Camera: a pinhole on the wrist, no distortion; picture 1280 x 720 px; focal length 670.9 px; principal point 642.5 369.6 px. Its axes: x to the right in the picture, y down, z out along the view. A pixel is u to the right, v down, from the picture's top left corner.
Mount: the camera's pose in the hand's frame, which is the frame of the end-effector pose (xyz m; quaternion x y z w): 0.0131 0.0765 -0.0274 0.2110 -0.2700 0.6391 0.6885
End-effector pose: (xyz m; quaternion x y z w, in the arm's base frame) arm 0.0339 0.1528 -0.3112 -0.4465 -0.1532 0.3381 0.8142
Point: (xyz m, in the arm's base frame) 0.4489 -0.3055 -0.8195
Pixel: behind the camera
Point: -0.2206 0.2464 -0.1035
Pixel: 895.6 591.9
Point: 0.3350 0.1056 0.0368
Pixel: outside the picture
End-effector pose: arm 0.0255 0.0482 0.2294 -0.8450 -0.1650 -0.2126 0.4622
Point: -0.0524 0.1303 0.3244
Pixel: 58.1 374.5
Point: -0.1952 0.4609 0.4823
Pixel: 255.1 335.0
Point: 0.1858 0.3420 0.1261
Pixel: 1011.8 111.2
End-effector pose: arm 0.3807 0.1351 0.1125 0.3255 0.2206 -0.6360 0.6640
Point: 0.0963 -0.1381 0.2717
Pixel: 622.5 245.4
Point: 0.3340 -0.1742 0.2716
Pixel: 982.0 134.5
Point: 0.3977 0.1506 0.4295
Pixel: outside the picture
